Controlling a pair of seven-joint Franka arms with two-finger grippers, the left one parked.
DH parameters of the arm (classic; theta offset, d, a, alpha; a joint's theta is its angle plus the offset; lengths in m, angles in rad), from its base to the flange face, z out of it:
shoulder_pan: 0 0.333 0 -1.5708
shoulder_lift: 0 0 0 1.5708
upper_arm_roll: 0 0.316 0.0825 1.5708
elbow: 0 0 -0.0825 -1.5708
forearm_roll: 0 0.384 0 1.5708
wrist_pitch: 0 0 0.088 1.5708
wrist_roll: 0 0.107 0 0
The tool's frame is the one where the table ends.
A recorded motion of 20 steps. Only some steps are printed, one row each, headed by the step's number.
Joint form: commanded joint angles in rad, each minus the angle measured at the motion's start. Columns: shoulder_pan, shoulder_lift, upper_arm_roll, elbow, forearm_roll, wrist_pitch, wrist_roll.
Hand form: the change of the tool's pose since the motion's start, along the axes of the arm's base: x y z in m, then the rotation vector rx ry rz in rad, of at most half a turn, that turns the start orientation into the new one. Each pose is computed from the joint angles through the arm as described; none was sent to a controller.
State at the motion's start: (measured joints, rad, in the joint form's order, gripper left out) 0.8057 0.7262 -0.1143 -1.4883 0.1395 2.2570 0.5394
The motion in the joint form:
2: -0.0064 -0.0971 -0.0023 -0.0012 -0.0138 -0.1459 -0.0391
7: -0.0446 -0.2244 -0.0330 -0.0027 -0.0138 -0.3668 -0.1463
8: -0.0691 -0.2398 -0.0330 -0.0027 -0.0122 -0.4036 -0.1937
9: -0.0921 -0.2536 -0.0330 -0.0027 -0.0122 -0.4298 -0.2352
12: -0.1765 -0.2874 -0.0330 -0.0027 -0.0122 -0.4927 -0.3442
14: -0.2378 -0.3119 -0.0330 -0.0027 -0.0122 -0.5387 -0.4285
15: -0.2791 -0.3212 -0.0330 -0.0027 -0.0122 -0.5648 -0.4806
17: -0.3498 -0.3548 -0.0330 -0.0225 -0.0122 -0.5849 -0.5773
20: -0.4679 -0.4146 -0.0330 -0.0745 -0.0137 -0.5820 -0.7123
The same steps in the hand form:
2: -0.0048 -0.0100 0.0557 -0.0277 0.0407 0.0440
7: 0.0018 -0.0591 0.1264 -0.0695 0.1202 0.0962
8: 0.0075 -0.0751 0.1341 -0.0725 0.1410 0.1204
9: 0.0132 -0.0898 0.1415 -0.0721 0.1532 0.1404
12: 0.0350 -0.1425 0.1595 -0.0639 0.1829 0.1688
14: 0.0473 -0.1816 0.1725 -0.0541 0.2043 0.1947
15: 0.0550 -0.2077 0.1769 -0.0479 0.2203 0.2072
17: 0.0641 -0.2542 0.1883 -0.0266 0.2255 0.2338
20: 0.0719 -0.3324 0.2028 0.0080 0.2096 0.2493

